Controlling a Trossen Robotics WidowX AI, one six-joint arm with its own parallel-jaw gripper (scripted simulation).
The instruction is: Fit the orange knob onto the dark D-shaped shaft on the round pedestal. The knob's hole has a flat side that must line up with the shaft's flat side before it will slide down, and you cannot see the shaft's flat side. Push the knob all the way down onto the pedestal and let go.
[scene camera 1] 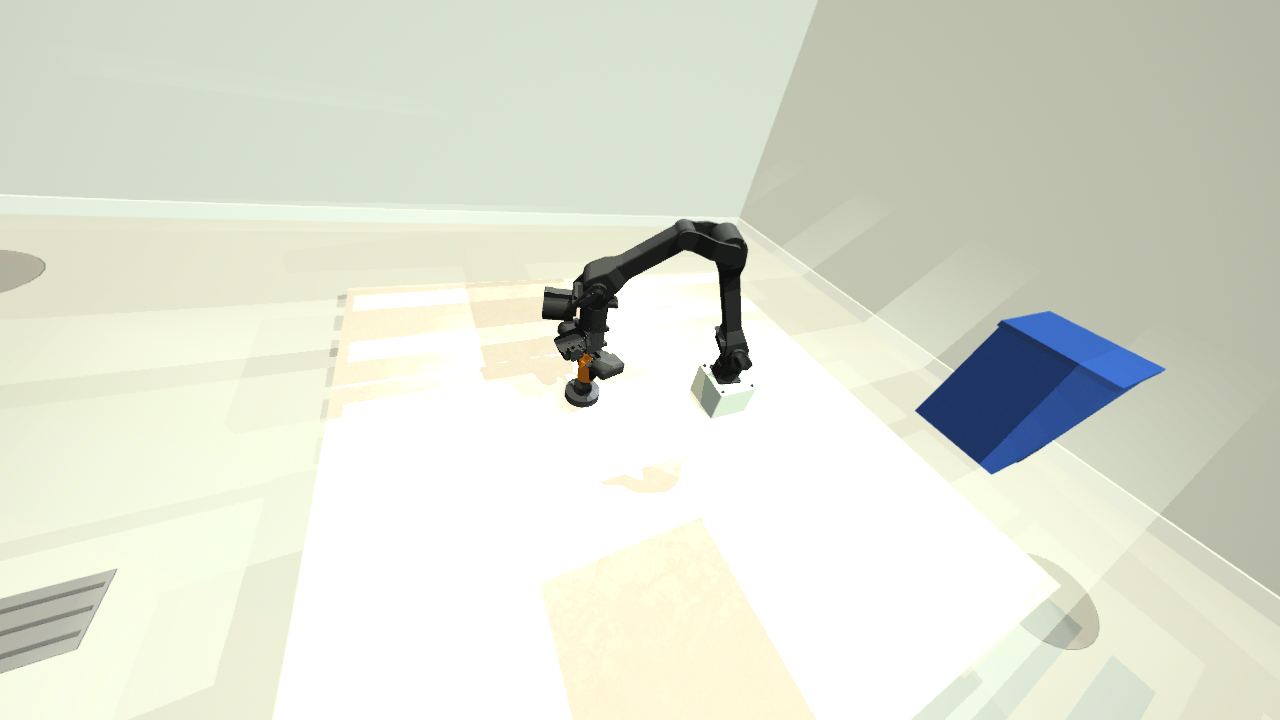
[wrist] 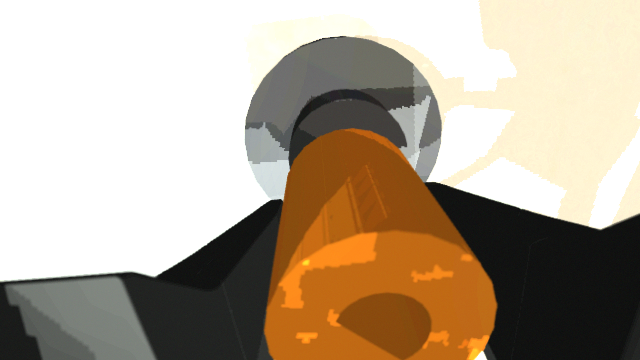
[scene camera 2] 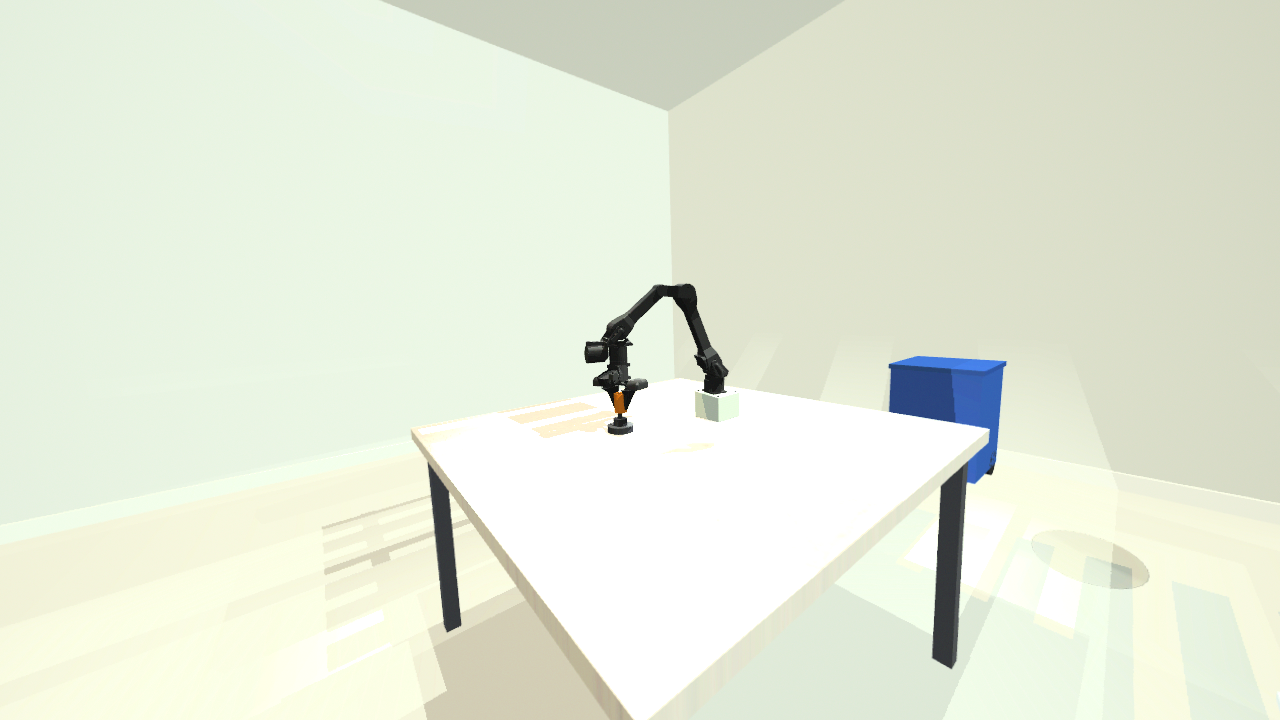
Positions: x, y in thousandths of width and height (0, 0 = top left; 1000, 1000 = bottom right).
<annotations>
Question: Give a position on a round pedestal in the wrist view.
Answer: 523, 232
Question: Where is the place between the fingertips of the gripper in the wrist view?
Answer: At 551, 571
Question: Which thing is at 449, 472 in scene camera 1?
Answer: The gripper.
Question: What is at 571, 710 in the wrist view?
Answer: An orange knob.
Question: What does the gripper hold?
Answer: An orange knob.
</annotations>
